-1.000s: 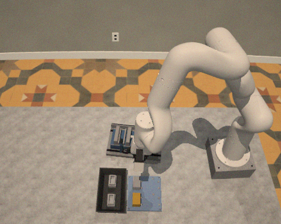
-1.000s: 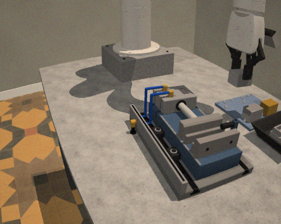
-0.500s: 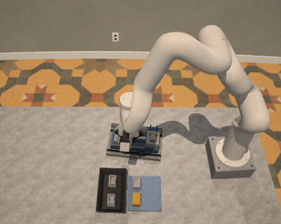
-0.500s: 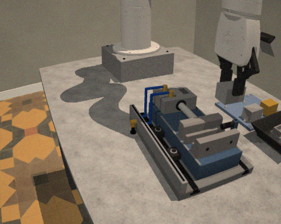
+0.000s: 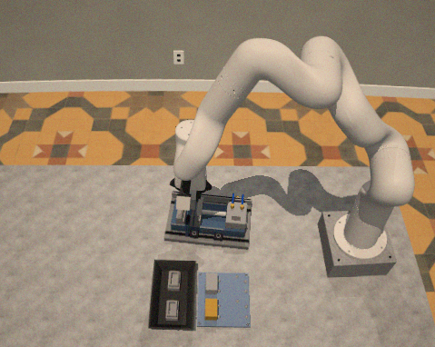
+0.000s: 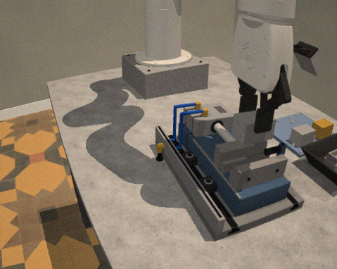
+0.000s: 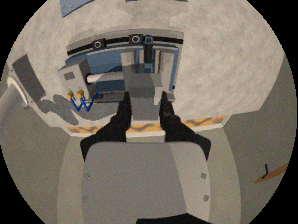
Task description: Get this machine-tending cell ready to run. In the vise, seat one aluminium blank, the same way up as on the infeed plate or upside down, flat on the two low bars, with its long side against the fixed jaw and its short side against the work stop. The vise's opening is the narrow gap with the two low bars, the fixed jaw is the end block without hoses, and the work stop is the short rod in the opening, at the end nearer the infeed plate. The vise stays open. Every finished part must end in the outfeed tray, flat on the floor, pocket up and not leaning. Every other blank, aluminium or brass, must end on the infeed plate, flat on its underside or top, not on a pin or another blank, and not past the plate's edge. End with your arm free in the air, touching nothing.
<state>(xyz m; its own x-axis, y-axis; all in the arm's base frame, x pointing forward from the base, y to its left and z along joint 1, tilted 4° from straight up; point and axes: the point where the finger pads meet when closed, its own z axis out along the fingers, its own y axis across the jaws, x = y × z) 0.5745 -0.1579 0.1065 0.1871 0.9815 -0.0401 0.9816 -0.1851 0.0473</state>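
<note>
The fixed jaw lies 9 cm below my hand and 3 cm ahead of it. Also, from my hand: vise: 13 cm below, 6 cm behind, 2 cm to the left; then grey rail: 13 cm below, 8 cm to the right, 8 cm behind; then work stop: 8 cm below, 5 cm to the left, 1 cm ahead.
</note>
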